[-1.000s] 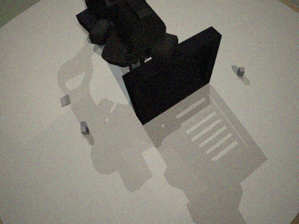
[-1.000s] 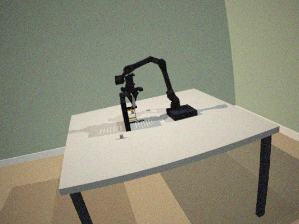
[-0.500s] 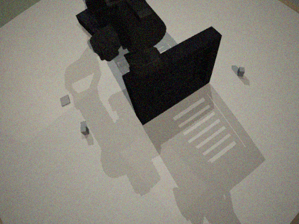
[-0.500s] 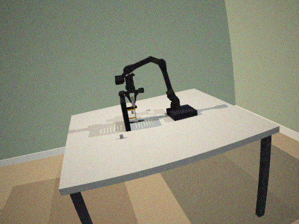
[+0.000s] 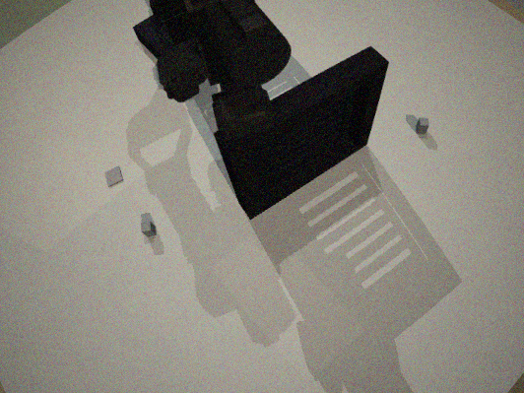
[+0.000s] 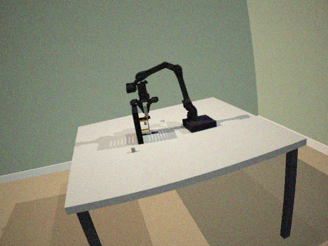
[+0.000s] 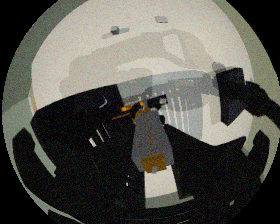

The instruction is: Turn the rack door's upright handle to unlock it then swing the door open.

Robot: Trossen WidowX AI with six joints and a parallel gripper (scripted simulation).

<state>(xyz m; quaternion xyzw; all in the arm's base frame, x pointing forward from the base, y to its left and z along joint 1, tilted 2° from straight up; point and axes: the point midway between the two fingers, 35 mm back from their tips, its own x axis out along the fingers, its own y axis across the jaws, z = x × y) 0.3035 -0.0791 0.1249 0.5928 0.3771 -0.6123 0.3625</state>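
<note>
Right now the handle is 30 mm below my gripper tip and 10 mm to the left of it.
</note>
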